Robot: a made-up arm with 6 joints. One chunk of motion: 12 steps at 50 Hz.
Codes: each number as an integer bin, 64 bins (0 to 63) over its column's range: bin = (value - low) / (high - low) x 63, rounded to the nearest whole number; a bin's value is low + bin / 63 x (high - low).
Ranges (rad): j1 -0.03..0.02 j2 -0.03..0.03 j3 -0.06..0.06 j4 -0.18..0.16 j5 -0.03..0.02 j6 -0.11..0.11
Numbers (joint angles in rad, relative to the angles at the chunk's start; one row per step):
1: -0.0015 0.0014 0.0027 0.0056 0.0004 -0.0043
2: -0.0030 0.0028 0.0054 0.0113 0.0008 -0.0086
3: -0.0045 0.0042 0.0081 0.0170 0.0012 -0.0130
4: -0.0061 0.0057 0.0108 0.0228 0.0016 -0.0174
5: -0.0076 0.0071 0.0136 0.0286 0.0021 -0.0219
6: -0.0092 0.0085 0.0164 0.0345 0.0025 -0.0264
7: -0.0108 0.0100 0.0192 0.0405 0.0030 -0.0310
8: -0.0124 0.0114 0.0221 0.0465 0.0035 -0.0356
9: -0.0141 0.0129 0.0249 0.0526 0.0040 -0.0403
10: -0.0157 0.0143 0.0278 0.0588 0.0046 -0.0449
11: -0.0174 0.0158 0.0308 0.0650 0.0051 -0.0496
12: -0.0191 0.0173 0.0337 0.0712 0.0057 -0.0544
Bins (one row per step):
1: 36 33 33 34 38 30
2: 34 34 34 35 39 29
3: 32 36 36 37 39 28
4: 30 37 37 38 40 27
5: 28 39 39 39 40 25
6: 26 40 40 40 41 24
7: 24 42 42 41 42 23
8: 22 43 43 42 42 21
9: 20 45 45 43 43 20
10: 18 47 46 44 44 19
11: 16 48 48 45 44 17
12: 14 50 49 47 45 16

